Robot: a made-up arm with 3 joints.
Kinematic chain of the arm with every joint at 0, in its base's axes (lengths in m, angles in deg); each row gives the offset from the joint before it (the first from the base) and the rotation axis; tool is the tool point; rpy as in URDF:
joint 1: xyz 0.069 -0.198 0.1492 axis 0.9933 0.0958 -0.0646
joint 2: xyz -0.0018 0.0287 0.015 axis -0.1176 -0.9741 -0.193
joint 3: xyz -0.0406 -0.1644 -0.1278 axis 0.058 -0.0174 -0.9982
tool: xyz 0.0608 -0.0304 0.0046 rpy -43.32 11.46 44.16
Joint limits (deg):
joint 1: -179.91..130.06
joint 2: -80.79..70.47
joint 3: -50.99..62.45
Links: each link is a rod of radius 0.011 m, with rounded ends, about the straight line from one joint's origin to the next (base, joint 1, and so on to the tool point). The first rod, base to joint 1, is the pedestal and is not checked.
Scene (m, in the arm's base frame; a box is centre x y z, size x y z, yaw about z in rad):
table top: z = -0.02
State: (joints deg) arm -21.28 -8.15 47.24
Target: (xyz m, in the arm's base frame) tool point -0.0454 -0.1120 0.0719
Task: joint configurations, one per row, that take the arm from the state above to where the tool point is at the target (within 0.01 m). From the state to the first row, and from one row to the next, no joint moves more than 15 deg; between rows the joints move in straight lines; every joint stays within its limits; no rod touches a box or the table.
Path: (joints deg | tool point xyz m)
1: -16.93 -17.85 34.29 | 0.0411 -0.4145 0.0973
2: -12.58 -27.55 21.34 | 0.0366 -0.3993 0.0765
3: -8.22 -37.26 8.39 | 0.0280 -0.3795 0.0582
4: -3.87 -46.96 -4.56 | 0.0153 -0.3564 0.0453
5: 0.48 -56.66 -17.51 | -0.0005 -0.3321 0.0400
6: 4.83 -66.36 -30.46 | -0.0176 -0.3091 0.0439
7: 9.18 -76.07 -43.41 | -0.0337 -0.2905 0.0567
8: 23.57 -75.36 -44.10 | -0.0368 -0.2624 0.0392
9: 37.95 -74.65 -44.78 | -0.0397 -0.2310 0.0294
10: 52.33 -73.94 -45.47 | -0.0422 -0.1980 0.0281
11: 66.71 -73.23 -46.15 | -0.0441 -0.1659 0.0351
12: 81.10 -72.52 -46.83 | -0.0452 -0.1365 0.0500
13: 95.48 -71.81 -47.52 | -0.0454 -0.1120 0.0719

